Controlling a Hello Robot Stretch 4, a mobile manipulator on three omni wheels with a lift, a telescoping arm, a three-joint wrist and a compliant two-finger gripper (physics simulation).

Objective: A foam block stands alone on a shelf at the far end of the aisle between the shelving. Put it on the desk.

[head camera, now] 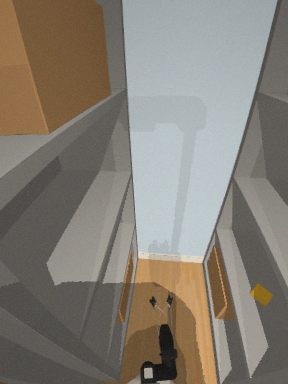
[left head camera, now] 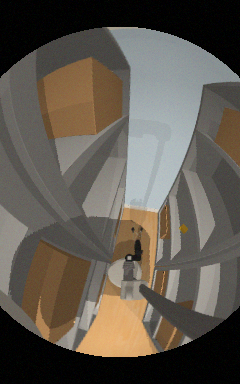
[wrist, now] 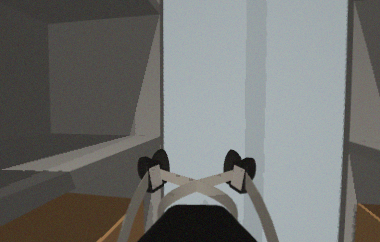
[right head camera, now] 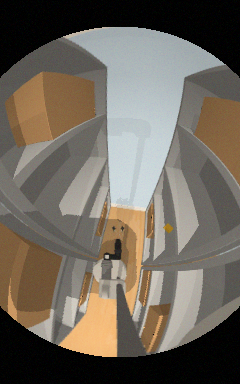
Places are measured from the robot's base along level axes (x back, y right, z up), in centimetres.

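Where they show: gripper, between the fingertips: (head camera: 160,295) (left head camera: 136,226) (wrist: 196,162) (right head camera: 117,225).
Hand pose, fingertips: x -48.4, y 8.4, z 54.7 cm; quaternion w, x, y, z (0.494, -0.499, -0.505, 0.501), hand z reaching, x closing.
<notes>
After its pixels a point has its place.
A small orange-yellow foam block (head camera: 261,295) @[x -43.5, y 61.5, z 55.0 cm] (left head camera: 183,228) @[x -43.7, y 61.8, z 55.1 cm] (right head camera: 168,228) @[x -43.0, y 62.3, z 55.1 cm] sits alone on a grey shelf of the right-hand shelving, near the far end of the aisle. It does not show in the wrist view. My gripper (head camera: 161,301) @[x -48.4, y 8.4, z 54.7 cm] (left head camera: 137,230) @[x -48.4, y 8.4, z 54.7 cm] (right head camera: 118,228) @[x -48.4, y 8.4, z 54.7 cm] (wrist: 196,162) @[x -48.4, y 8.4, z 54.7 cm] is open and empty, its two dark fingertips apart. It hangs over the aisle between the shelving, to the left of the block and apart from it. The desk does not show in these views.
Grey shelving lines both sides of the aisle. A large brown box (head camera: 65,65) @[x -54.1, y -14.7, z 152.7 cm] (left head camera: 95,97) @[x -44.2, y -16.3, z 154.3 cm] (right head camera: 55,105) @[x -47.7, y -15.7, z 154.3 cm] stands high on the left. Brown boxes (head camera: 217,285) @[x -65.0, y 52.7, z 23.1 cm] (left head camera: 165,222) @[x -63.4, y 52.5, z 30.0 cm] (right head camera: 150,220) @[x -65.9, y 52.9, z 27.7 cm] stand low on the right. A pale blue wall (head camera: 160,200) @[x -106.5, y 14.1, z 70.7 cm] (wrist: 210,75) @[x -106.7, y 12.8, z 72.2 cm] closes the aisle.
</notes>
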